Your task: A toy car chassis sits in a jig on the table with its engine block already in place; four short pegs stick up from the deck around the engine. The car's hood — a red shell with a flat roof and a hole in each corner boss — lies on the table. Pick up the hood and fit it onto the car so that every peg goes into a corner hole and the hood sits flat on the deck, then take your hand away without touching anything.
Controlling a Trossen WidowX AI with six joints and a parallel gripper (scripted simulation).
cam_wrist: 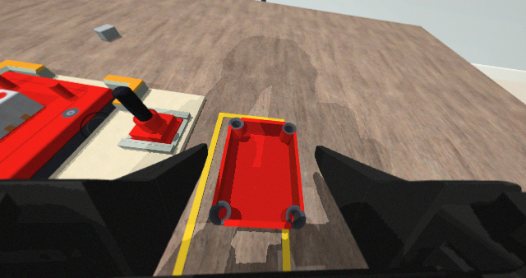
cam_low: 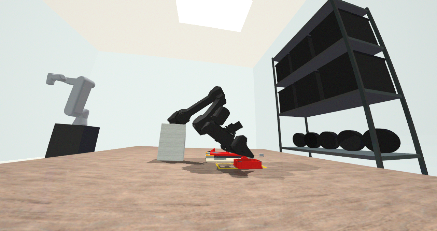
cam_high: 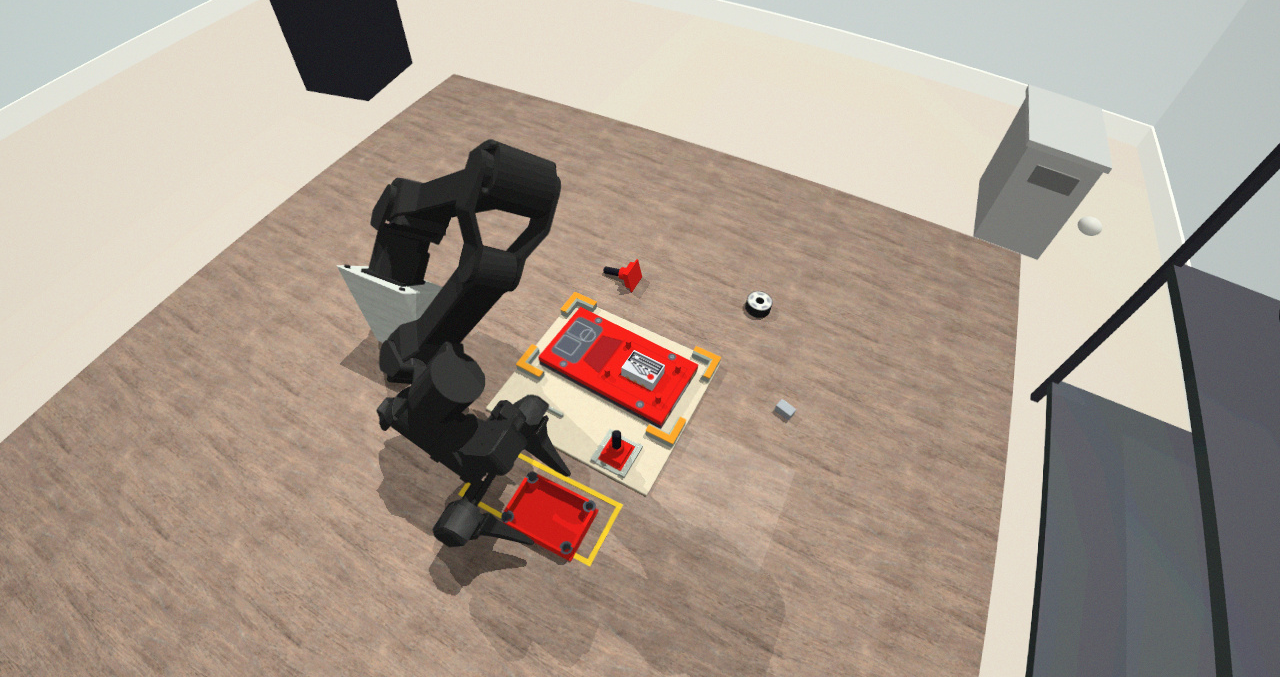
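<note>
My gripper tip is now 1 cm past the red hood and 3 cm above it. From my gripper tip the other things lie so: grey engine block: 4 cm ahead, 23 cm to the left, 2 cm below; black-and-white wheel: 17 cm ahead, 41 cm to the left, 3 cm below.
</note>
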